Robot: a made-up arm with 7 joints. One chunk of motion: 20 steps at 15 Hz.
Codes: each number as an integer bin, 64 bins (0 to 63) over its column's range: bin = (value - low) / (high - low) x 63, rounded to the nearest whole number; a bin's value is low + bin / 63 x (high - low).
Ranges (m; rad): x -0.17..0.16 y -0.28..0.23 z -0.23..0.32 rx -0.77..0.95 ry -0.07..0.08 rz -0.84..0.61
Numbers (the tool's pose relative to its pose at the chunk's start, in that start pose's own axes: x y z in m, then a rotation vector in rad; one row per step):
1: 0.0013 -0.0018 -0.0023 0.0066 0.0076 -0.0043
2: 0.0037 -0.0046 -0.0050 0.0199 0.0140 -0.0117
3: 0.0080 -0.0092 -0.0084 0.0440 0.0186 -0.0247
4: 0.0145 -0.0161 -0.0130 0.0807 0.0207 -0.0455
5: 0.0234 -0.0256 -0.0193 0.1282 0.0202 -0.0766
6: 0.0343 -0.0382 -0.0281 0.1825 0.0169 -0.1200
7: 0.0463 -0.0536 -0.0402 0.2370 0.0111 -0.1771
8: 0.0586 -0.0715 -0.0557 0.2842 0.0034 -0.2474
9: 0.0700 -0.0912 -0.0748 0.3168 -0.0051 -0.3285
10: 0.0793 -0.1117 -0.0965 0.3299 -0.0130 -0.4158
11: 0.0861 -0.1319 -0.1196 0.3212 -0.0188 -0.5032
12: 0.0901 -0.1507 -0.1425 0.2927 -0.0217 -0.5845
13: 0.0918 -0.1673 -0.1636 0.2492 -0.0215 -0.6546
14: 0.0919 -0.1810 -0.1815 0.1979 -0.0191 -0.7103
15: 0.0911 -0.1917 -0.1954 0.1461 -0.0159 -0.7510
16: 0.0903 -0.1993 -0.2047 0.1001 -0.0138 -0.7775
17: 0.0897 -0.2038 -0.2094 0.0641 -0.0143 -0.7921
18: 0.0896 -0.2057 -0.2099 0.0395 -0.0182 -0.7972
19: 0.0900 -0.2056 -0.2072 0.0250 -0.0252 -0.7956
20: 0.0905 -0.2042 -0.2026 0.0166 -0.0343 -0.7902
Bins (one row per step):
1: 33 34 26 28 33 36
2: 33 34 26 29 35 36
3: 34 33 25 30 37 35
4: 35 33 25 31 38 35
5: 37 31 24 33 38 33
6: 39 30 23 35 36 31
7: 41 28 22 37 34 29
8: 44 26 20 39 31 26
9: 46 23 18 40 27 22
10: 48 21 15 40 24 18
11: 49 18 13 40 22 15
12: 50 16 10 39 20 11
13: 50 14 8 37 20 8
14: 50 12 6 35 21 6
15: 50 11 4 34 23 4
16: 50 10 3 32 24 3
17: 50 9 2 31 23 2
18: 50 9 2 30 22 2
19: 50 9 3 29 19 2
20: 50 9 3 29 15 2

